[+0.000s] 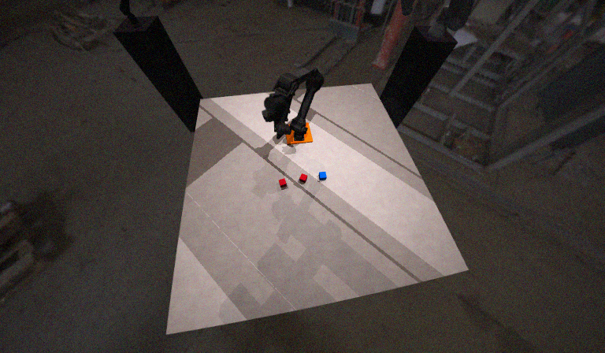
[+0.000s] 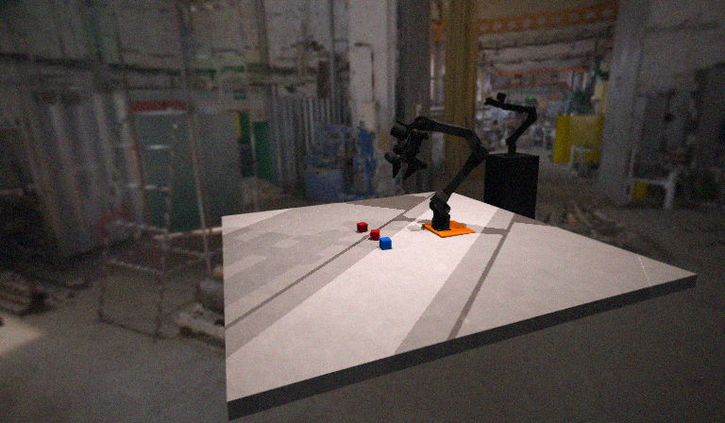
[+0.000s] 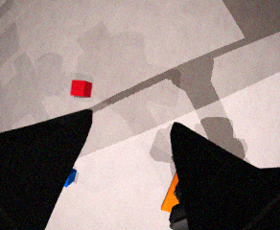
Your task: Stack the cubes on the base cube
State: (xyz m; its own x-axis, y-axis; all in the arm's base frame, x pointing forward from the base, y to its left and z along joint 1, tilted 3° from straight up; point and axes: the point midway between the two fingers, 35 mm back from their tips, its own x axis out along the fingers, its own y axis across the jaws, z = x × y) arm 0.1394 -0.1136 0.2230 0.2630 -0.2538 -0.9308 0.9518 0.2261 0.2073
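Now: gripper tip 190 mm above the red cube, 150 mm short of it and 130 mm to the right of it. Also, from my gripper tip: blue base cube 230 mm to the left, 190 mm below, 140 mm ahead.
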